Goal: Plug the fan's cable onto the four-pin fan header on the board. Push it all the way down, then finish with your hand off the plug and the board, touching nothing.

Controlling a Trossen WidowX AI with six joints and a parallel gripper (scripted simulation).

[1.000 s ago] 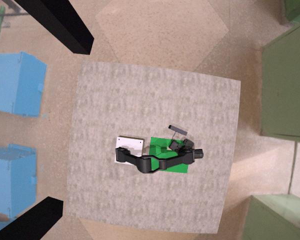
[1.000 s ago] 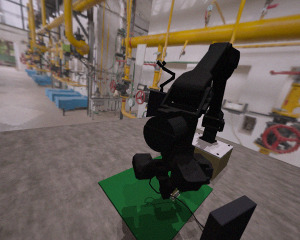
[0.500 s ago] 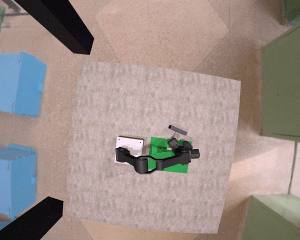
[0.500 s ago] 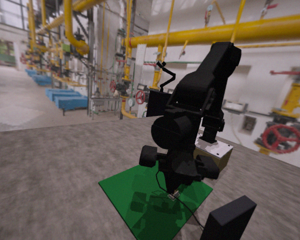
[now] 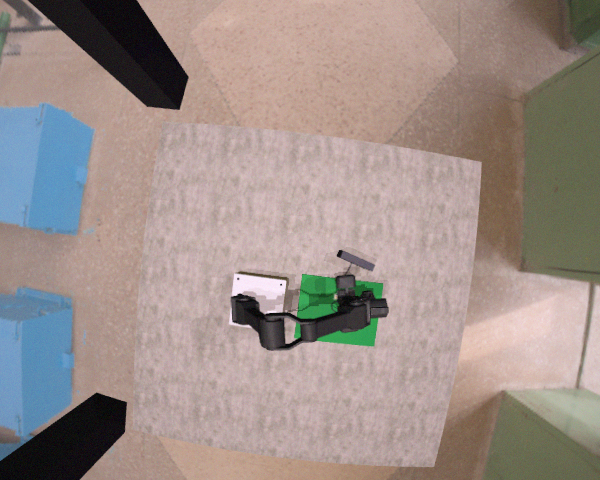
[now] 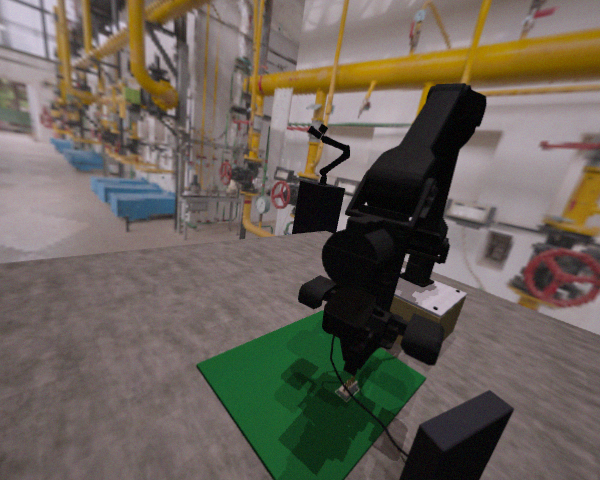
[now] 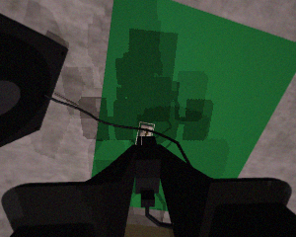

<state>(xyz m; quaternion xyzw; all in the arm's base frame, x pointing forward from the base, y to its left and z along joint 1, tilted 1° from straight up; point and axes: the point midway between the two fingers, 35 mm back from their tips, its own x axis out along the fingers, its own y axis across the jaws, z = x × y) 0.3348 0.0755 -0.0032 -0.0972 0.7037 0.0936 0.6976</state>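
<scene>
The black fan plug is 10 mm behind my gripper tip and 10 mm above it. Round my gripper tip: black fan 130 mm to the left, 10 mm ahead; then green board 80 mm below, 60 mm to the right; then four-pin header 60 mm below, 10 mm behind.
</scene>
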